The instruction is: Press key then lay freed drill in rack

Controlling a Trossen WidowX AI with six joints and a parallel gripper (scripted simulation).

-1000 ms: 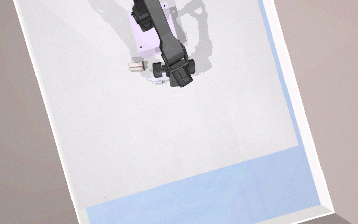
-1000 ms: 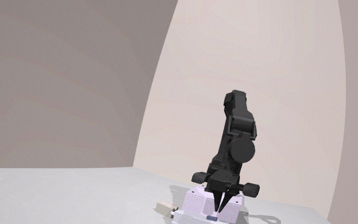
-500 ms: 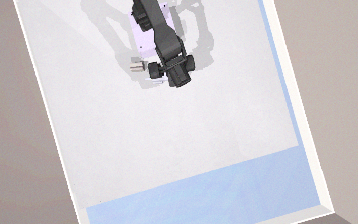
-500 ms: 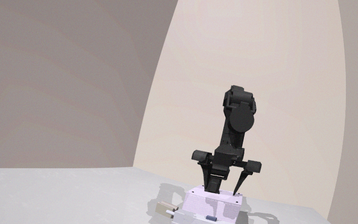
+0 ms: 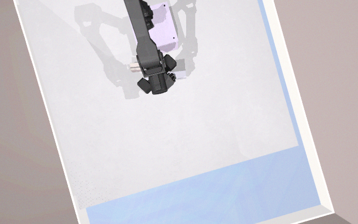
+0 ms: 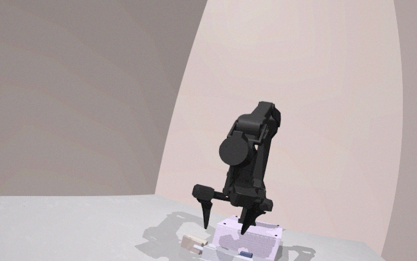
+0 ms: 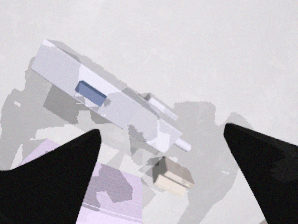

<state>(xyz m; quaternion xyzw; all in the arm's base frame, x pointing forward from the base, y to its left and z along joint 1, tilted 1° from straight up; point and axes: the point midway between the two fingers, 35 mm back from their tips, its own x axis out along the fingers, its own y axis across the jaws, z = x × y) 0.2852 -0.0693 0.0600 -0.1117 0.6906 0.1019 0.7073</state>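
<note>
The drill is 30 mm behind my gripper tip, 10 mm to the right of it and 80 mm below it. The rest, counted from my gripper tip: key 70 mm to the left, 80 mm below; then housing block 10 mm behind, 50 mm to the left, 80 mm below; then rack 140 mm behind, 80 mm to the right, 110 mm below.
</note>
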